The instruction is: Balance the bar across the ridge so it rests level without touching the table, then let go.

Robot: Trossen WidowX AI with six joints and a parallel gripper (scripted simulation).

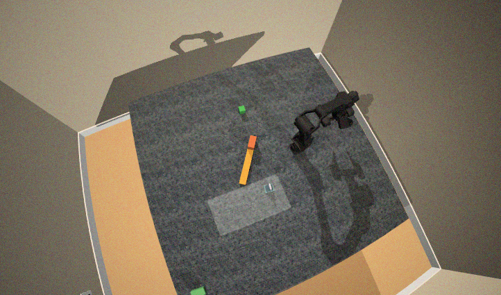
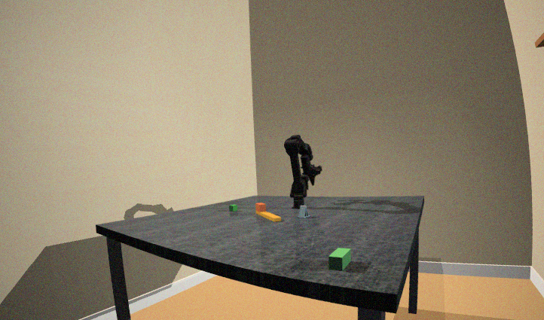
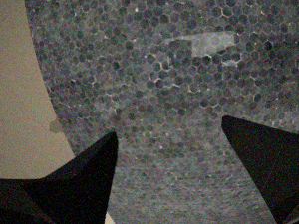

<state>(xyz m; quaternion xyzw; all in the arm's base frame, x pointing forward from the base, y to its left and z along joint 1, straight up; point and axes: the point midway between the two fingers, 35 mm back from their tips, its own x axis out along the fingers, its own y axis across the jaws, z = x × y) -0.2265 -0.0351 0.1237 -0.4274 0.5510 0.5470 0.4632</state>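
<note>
Now: gripper tip 430 mm short of the small green cube, 280 mm to the left of it and 70 mm above it. Also, from my gripper tip: larger green block: 970 mm ahead, 530 mm to the left, 70 mm below.
</note>
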